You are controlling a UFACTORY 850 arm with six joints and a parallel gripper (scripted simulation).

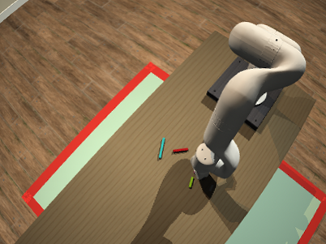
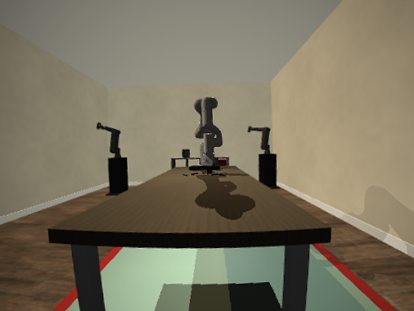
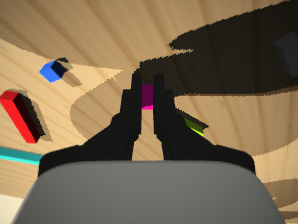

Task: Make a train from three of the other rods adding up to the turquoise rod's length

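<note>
Now: hand 6 cm past the blue rod, 4 cm to the left of it and 2 cm above it. The rest, counted from my hand: grey rod: 4 cm ahead, 10 cm to the left, 2 cm below; lime rod: 6 cm ahead, 2 cm below; magenta rod: 1 cm ahead, 2 cm below.
</note>
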